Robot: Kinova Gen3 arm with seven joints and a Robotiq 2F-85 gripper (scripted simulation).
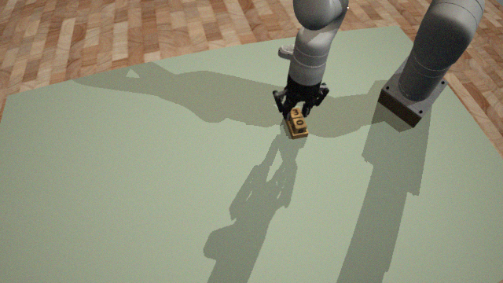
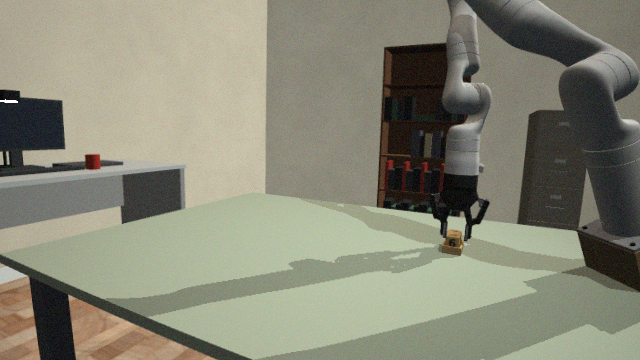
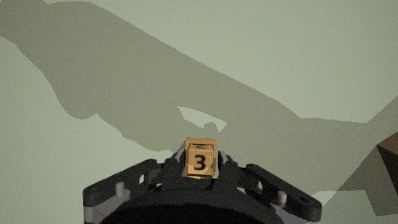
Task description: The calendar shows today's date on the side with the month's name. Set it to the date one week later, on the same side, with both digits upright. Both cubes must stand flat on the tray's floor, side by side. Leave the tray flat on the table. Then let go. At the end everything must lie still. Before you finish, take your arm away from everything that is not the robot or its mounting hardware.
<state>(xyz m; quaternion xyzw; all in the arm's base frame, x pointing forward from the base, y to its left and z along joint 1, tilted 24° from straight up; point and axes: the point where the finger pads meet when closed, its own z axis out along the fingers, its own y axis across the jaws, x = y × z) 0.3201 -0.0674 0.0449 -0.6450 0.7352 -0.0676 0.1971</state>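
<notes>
The cube lies 10 mm below my hand. The rest, counted from my hand: wooden tray (20 mm to the left, 30 mm below).
</notes>
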